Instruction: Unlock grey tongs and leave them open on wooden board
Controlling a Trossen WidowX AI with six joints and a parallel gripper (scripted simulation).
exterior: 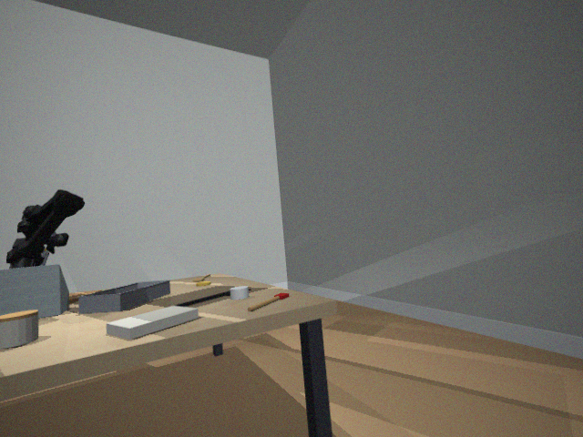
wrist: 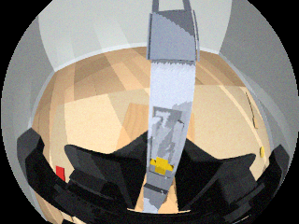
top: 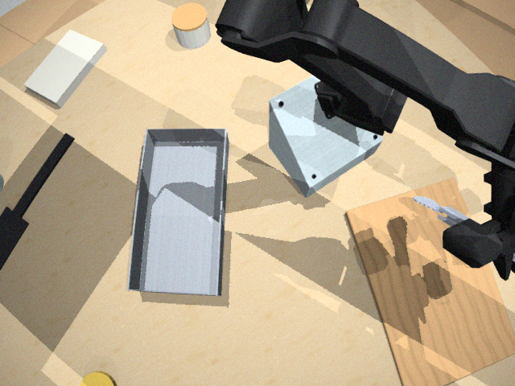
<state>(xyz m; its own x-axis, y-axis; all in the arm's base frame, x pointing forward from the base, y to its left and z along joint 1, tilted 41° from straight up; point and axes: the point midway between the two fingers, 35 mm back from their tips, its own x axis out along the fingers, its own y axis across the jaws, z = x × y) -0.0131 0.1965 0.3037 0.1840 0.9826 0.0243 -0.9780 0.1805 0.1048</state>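
My gripper tip is now 3 cm to the left of the yellow lock piece, 2 cm below it and 1 cm past it. From my gripper tip the other things lie so: wooden board (21 cm below, 1 cm to the right, 1 cm ahead); then red-tipped stick (37 cm behind, 22 cm below, 17 cm to the right); then roasting tin (38 cm to the right, 33 cm ahead, 19 cm below).
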